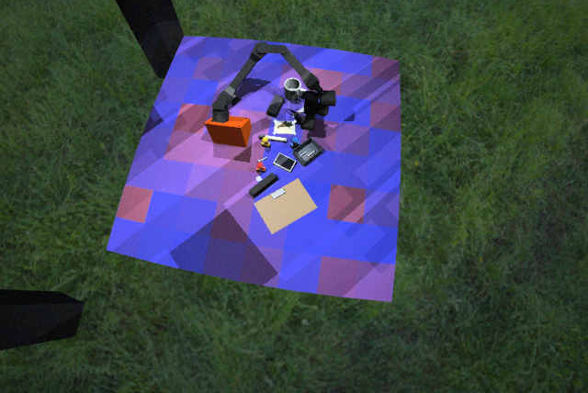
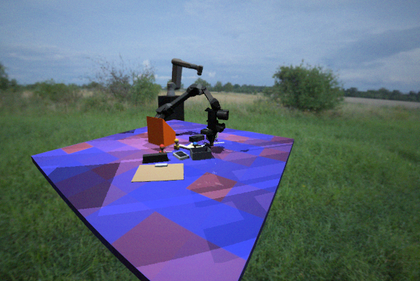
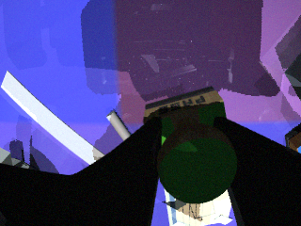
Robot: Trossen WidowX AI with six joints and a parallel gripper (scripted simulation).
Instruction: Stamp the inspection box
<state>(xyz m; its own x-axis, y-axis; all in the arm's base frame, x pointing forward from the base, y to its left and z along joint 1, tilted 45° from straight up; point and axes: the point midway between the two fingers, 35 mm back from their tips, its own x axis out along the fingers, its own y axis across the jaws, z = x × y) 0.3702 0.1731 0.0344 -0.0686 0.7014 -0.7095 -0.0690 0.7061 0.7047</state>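
Now: gripper tip 220 mm to the left of the ink pad, 70 mm past it and 40 mm above it. Also, from my gripper tip: white card 110 mm behind, 50 mm below, 40 mm to the right; then blue-knob stamp 120 mm to the right, 40 mm behind, 20 mm below; then green-knob stamp right at my gripper tip.
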